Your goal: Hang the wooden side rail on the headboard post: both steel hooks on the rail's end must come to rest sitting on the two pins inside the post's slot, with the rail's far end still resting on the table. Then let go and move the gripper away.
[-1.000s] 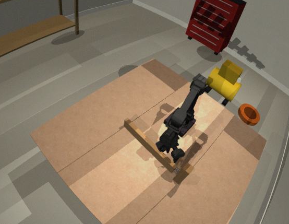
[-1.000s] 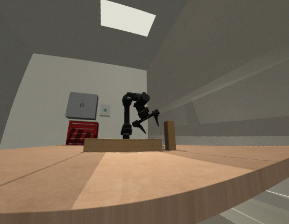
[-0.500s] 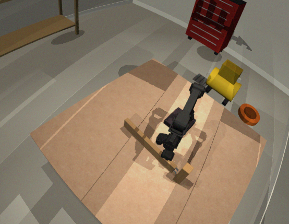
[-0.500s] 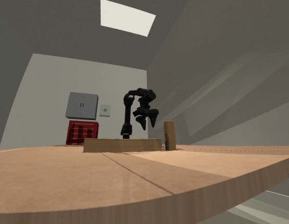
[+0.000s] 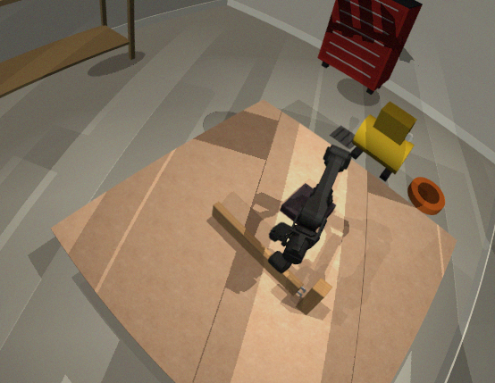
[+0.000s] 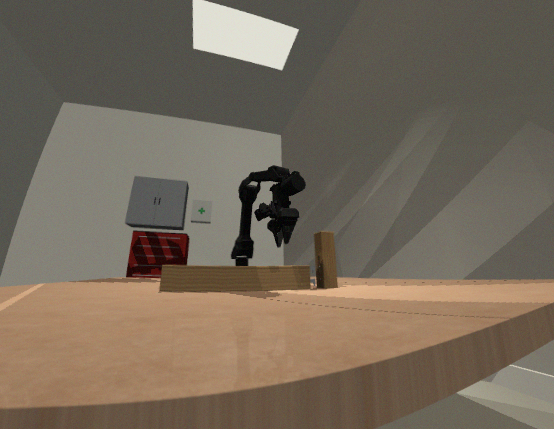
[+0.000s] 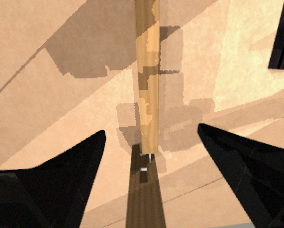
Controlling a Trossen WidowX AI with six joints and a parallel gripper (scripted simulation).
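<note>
The headboard post lies 40 mm ahead of my gripper tip, 140 mm to the left of it and 50 mm below it.
</note>
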